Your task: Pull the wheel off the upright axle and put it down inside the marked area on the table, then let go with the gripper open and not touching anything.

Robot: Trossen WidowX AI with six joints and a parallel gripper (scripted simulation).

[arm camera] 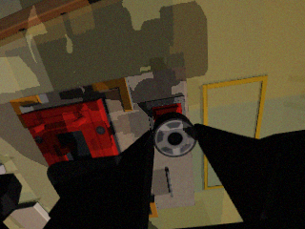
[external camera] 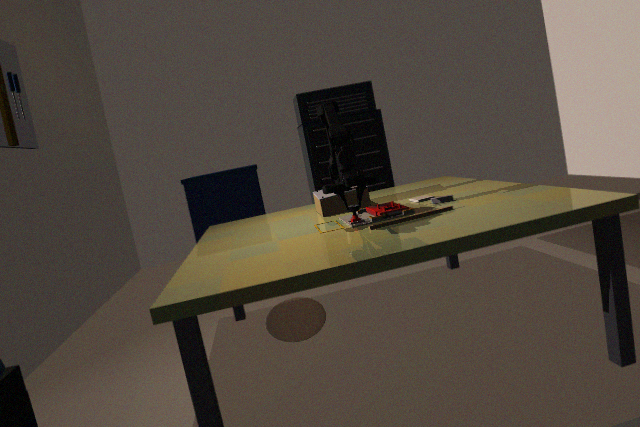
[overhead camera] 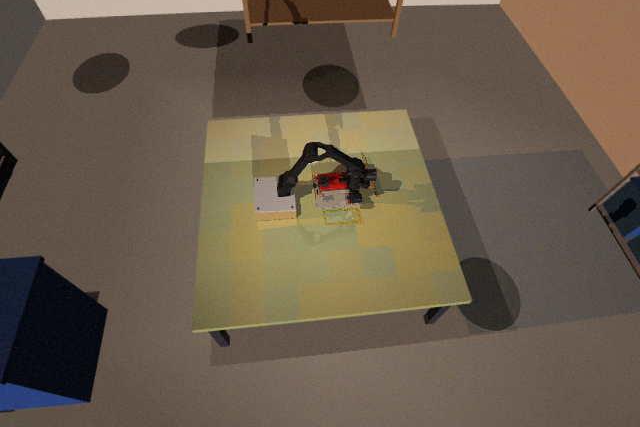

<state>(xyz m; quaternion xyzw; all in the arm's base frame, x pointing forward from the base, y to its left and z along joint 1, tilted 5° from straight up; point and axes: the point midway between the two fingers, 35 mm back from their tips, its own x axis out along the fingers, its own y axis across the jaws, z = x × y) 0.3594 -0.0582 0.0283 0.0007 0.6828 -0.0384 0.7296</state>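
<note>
Right now the grey base plate is 60 mm behind my gripper tip, 100 mm to the left of it and 40 mm below it. The rest, counted from my gripper tip: dark wheel: right at my gripper tip.
</note>
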